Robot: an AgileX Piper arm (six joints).
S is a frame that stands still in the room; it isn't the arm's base.
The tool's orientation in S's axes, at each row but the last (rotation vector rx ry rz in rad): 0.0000, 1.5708, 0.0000; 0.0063, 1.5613, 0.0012; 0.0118, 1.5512, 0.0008; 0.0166, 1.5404, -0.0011; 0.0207, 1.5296, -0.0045; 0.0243, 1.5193, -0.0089; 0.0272, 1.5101, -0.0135; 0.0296, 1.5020, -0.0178; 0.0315, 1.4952, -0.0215; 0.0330, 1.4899, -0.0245
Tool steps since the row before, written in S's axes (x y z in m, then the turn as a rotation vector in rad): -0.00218, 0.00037, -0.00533, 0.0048, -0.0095, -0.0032; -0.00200, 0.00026, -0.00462, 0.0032, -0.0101, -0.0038; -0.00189, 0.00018, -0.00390, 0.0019, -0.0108, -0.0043; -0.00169, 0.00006, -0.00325, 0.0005, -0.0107, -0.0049; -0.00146, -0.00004, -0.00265, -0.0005, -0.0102, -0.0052; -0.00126, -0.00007, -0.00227, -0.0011, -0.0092, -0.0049; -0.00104, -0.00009, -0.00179, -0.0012, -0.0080, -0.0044; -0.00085, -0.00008, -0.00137, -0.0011, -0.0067, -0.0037; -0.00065, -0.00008, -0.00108, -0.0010, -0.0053, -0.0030; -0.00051, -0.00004, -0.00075, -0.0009, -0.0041, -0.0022
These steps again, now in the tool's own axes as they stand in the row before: 0.00533, 0.00037, -0.00218, 0.0032, -0.0095, 0.0048; 0.00460, 0.00023, -0.00204, 0.0038, -0.0101, 0.0032; 0.00386, 0.00014, -0.00197, 0.0043, -0.0108, 0.0019; 0.00320, 0.00001, -0.00179, 0.0048, -0.0107, 0.0005; 0.00259, -0.00009, -0.00157, 0.0051, -0.0103, -0.0005; 0.00220, -0.00012, -0.00137, 0.0048, -0.0093, -0.0012; 0.00172, -0.00013, -0.00114, 0.0043, -0.0081, -0.0013; 0.00131, -0.00012, -0.00094, 0.0036, -0.0068, -0.0011; 0.00103, -0.00011, -0.00073, 0.0029, -0.0054, -0.0010; 0.00071, -0.00006, -0.00057, 0.0021, -0.0041, -0.0009
